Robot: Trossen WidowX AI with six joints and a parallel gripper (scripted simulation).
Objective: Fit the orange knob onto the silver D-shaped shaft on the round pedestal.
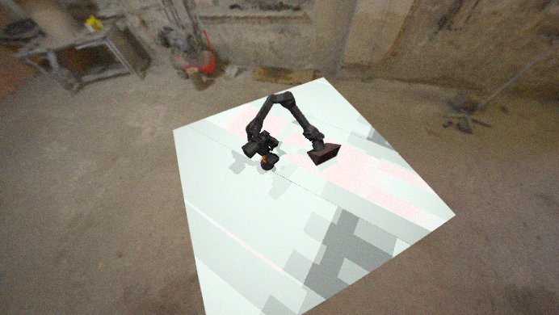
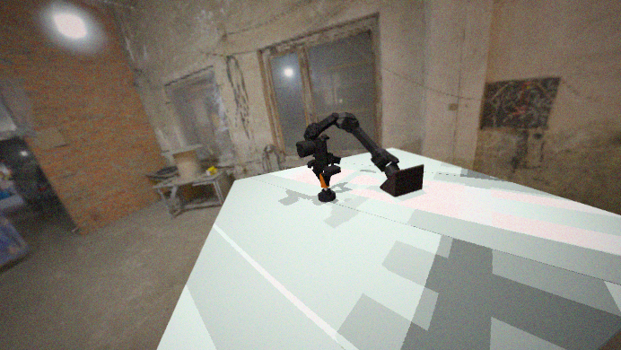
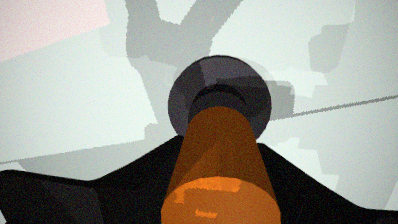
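Now: the round pedestal 4 cm below my gripper tip. The rest, counted from my gripper tip: orange knob (3 cm above).
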